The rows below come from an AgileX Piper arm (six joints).
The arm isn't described. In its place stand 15 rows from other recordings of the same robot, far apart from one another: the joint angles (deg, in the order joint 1, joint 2, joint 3, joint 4, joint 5, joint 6), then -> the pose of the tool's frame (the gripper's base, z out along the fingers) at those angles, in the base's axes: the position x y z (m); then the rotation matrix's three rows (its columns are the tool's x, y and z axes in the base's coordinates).
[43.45 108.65 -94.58 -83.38 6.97 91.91] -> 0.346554 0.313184 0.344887; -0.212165 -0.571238 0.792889; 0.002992 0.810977 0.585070; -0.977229 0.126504 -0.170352
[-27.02 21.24 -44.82 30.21 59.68 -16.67] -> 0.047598 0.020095 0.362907; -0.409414 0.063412 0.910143; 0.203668 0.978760 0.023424; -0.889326 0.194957 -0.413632
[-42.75 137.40 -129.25 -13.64 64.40 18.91] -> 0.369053 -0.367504 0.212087; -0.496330 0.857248 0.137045; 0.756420 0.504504 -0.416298; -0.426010 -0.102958 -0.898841
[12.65 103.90 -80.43 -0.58 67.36 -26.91] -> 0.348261 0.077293 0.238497; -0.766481 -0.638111 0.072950; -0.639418 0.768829 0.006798; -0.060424 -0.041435 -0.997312
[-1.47 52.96 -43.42 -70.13 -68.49 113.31] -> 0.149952 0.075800 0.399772; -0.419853 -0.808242 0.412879; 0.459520 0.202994 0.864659; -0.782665 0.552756 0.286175
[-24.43 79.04 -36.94 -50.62 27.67 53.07] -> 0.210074 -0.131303 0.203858; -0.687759 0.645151 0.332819; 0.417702 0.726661 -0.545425; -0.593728 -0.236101 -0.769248
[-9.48 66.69 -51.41 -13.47 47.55 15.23] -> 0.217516 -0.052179 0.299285; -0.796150 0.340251 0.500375; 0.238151 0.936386 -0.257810; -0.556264 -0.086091 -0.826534
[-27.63 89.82 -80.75 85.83 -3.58 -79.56] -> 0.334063 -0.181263 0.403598; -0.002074 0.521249 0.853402; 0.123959 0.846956 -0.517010; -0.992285 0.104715 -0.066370
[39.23 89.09 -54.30 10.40 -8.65 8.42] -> 0.270677 0.217806 0.267446; -0.462775 -0.490084 0.738685; 0.036005 0.822205 0.568052; -0.885744 0.289477 -0.362851
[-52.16 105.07 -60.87 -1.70 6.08 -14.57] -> 0.234695 -0.302598 0.179530; -0.639971 0.637381 0.429165; 0.367425 0.744365 -0.557601; -0.674860 -0.199163 -0.710562
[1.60 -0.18 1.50 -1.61 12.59 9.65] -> 0.056197 0.001012 0.184654; -0.156339 0.000099 0.987703; 0.136218 0.990446 0.021462; -0.978265 0.137899 -0.154859
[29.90 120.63 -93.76 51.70 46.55 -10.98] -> 0.373640 0.274658 0.211994; -0.962031 -0.243178 0.123942; -0.078187 0.680598 0.728473; -0.261503 0.691123 -0.673769
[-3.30 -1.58 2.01 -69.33 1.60 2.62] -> 0.055363 -0.005573 0.202041; -0.049195 0.097035 0.994064; -0.916839 0.390430 -0.083485; -0.396214 -0.915504 0.069759
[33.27 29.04 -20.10 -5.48 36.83 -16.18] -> 0.080151 0.046359 0.239351; -0.330230 -0.670133 0.664733; -0.636235 0.678244 0.367682; -0.697247 -0.301507 -0.650338
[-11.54 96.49 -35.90 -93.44 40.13 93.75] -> 0.255117 -0.111844 0.149352; -0.786268 0.524975 0.325858; 0.150376 0.674101 -0.723170; -0.599308 -0.519604 -0.608967
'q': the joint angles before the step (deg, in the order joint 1, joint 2, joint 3, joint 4, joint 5, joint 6). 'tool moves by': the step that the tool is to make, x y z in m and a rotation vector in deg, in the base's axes. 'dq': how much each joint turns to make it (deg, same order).
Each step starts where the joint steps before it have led.
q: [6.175, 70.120, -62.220, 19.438, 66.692, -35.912]
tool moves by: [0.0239, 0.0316, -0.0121, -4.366, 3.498, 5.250]
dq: [8.020, 7.597, -4.454, -4.835, 0.136, 3.506]
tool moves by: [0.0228, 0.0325, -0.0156, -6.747, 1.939, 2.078]
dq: [7.334, 7.793, -4.896, -7.695, -0.107, 6.579]
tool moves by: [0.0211, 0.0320, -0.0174, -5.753, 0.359, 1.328]
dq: [5.582, 7.654, -5.088, -6.461, -0.193, 5.538]
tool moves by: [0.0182, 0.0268, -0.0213, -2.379, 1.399, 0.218]
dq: [3.031, 7.094, -4.384, -2.096, -0.309, 3.341]
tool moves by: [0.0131, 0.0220, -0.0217, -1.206, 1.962, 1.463]
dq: [1.926, 6.044, -3.645, -0.096, -0.082, 0.496]
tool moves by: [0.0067, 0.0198, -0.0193, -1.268, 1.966, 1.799]
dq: [1.940, 4.902, -3.033, 0.000, 0.474, 0.128]
